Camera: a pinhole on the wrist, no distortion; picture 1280 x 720 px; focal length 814.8 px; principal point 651.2 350.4 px. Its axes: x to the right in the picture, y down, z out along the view. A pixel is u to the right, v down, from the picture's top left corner.
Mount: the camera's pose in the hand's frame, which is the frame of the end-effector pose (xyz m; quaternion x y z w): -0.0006 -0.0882 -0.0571 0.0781 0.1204 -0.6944 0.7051
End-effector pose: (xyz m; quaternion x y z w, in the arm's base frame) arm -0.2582 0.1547 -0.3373 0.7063 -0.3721 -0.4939 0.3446
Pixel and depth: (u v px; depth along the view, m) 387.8 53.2 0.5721
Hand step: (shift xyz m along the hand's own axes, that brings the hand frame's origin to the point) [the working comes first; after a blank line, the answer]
In the camera's frame: -0.1849 -0.2087 0.5721

-0.1750 -0.0741 0.5548
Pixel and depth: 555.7 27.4 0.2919
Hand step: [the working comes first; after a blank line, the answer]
In the camera's frame: -0.0342 -0.1157 0.2919

-0.0984 -0.1390 0.2389
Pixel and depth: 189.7 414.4 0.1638
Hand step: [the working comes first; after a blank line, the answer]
In the camera's frame: -0.0928 0.0129 0.1638

0.0217 -0.0442 0.1250
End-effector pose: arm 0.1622 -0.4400 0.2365 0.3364 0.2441 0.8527 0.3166
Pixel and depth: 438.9 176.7 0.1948
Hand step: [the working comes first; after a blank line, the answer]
In the camera's frame: -0.0508 -0.0415 0.1948

-0.0304 -0.0945 0.1462
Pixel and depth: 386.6 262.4 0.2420
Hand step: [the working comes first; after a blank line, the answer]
In the camera's frame: -0.0786 -0.0261 0.2420

-0.0124 -0.0805 0.1983
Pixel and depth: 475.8 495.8 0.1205
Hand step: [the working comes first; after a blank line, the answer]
In the camera's frame: -0.0259 0.0215 0.1205

0.0281 -0.0962 0.0644
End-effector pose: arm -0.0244 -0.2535 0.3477 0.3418 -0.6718 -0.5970 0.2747
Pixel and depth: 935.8 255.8 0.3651
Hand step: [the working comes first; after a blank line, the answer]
In the camera's frame: 0.1275 -0.0424 0.3651

-0.0197 -0.3129 0.2599
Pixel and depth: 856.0 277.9 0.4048
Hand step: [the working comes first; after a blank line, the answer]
In the camera's frame: 0.1017 -0.0360 0.4048

-0.0111 -0.2990 0.3048
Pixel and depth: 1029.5 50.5 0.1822
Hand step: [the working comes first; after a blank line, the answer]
In the camera's frame: 0.0846 -0.0671 0.1822

-0.0558 -0.2216 0.0979
